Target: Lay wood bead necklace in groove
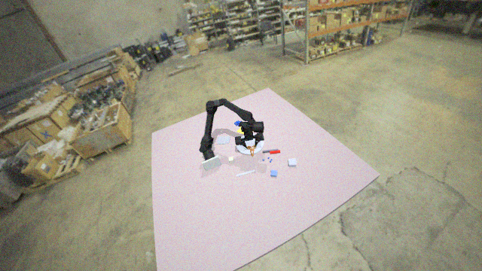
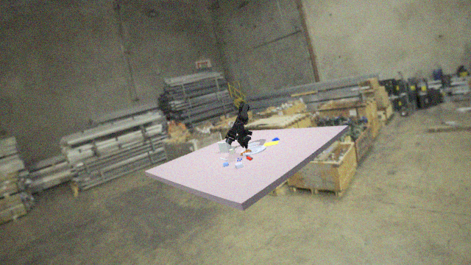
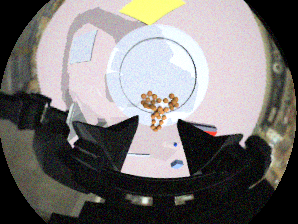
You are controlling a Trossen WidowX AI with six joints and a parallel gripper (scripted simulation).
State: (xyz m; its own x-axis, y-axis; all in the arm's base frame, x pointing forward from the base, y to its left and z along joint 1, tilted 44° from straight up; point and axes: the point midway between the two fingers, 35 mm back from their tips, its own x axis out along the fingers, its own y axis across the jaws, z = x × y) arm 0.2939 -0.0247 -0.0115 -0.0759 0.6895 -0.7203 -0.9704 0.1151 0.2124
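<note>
Right now my gripper tip is 13 cm short of the red-handled tool, 7 cm to the left of it and 4 cm above it. From my gripper tip the other things lie so: white stick: 16 cm to the right, 10 cm behind, 4 cm below; cream cube: 16 cm behind, 3 cm to the right, 3 cm below; blue block: 24 cm to the right, 6 cm ahead, 4 cm below.
</note>
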